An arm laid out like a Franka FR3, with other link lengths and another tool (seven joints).
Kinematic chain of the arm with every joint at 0, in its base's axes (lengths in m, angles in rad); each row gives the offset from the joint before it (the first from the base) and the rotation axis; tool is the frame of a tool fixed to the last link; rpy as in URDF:
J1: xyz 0 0 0.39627 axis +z
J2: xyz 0 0 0 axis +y
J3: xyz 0 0 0.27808 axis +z
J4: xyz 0.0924 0 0 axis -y
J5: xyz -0.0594 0 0.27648 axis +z
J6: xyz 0 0 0 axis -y
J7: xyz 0.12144 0 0 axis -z
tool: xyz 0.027 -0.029 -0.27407 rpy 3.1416 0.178 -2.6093
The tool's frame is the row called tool.
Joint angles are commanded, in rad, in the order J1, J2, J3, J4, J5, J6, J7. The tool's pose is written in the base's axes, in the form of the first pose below.
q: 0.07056, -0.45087, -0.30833, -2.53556, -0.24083, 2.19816, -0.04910
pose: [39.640 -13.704 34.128], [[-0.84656 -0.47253 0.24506], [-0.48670 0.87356 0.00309], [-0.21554 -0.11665 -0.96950]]
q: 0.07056, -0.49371, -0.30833, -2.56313, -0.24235, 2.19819, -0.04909
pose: [38.996 -13.351 34.541], [[-0.84078 -0.47464 0.26038], [-0.48891 0.87226 0.01130], [-0.23248 -0.11781 -0.96544]]
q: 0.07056, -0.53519, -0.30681, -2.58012, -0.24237, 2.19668, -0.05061
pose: [38.652 -13.061 35.325], [[-0.83251 -0.47641 0.28277], [-0.49200 0.87041 0.01795], [-0.25468 -0.12418 -0.95902]]
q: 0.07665, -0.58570, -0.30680, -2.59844, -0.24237, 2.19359, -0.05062
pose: [38.304 -12.566 36.316], [[-0.82018 -0.48034 0.31076], [-0.49737 0.86710 0.02759], [-0.28272 -0.13193 -0.95009]]
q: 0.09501, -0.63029, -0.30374, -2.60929, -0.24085, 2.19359, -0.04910
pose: [38.367 -11.603 37.487], [[-0.79958 -0.49338 0.34241], [-0.51241 0.85783 0.03952], [-0.31323 -0.14386 -0.93872]]
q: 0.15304, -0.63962, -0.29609, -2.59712, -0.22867, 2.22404, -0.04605
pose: [40.069 -9.077 39.082], [[-0.75236 -0.53198 0.38852], [-0.55329 0.83040 0.06560], [-0.35752 -0.16561 -0.91910]]
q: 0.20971, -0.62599, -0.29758, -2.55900, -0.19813, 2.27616, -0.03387
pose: [42.580 -6.796 41.475], [[-0.70755 -0.54092 0.45473], [-0.56146 0.82106 0.10307], [-0.42911 -0.18238 -0.88465]]
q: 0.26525, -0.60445, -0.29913, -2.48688, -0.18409, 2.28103, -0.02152
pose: [44.744 -4.934 44.311], [[-0.66866 -0.55149 0.49876], [-0.57327 0.80953 0.12656], [-0.47356 -0.20130 -0.85745]]
